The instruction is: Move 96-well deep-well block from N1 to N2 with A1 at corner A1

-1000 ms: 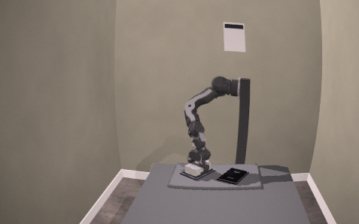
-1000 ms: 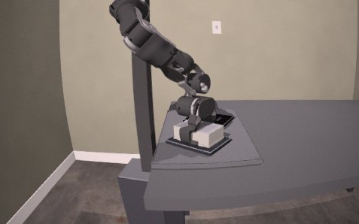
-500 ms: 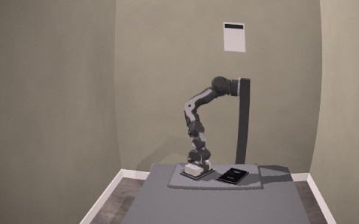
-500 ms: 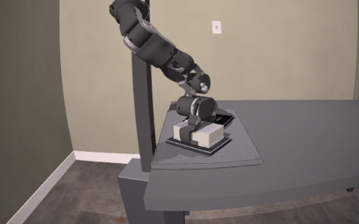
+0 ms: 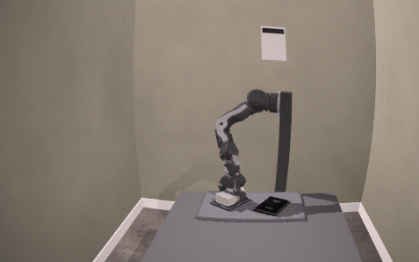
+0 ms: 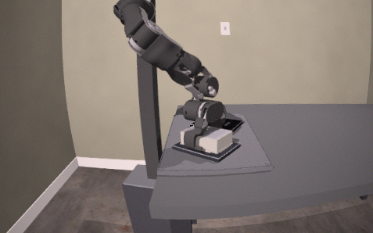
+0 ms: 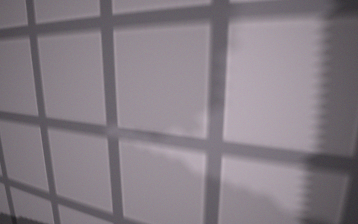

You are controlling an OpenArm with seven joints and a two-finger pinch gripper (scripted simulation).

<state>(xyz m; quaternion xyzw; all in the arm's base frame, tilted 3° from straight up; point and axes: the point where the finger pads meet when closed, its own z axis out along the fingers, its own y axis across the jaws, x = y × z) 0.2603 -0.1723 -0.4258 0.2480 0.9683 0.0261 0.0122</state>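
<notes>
Now: the white deep-well block 10 mm above my hand. Round my hand: plate nest N1: 210 mm to the left, 20 mm ahead, 10 mm below; then A1 mark: 80 mm to the left, 40 mm behind, 10 mm below; then plate nest N2: 10 mm below.
</notes>
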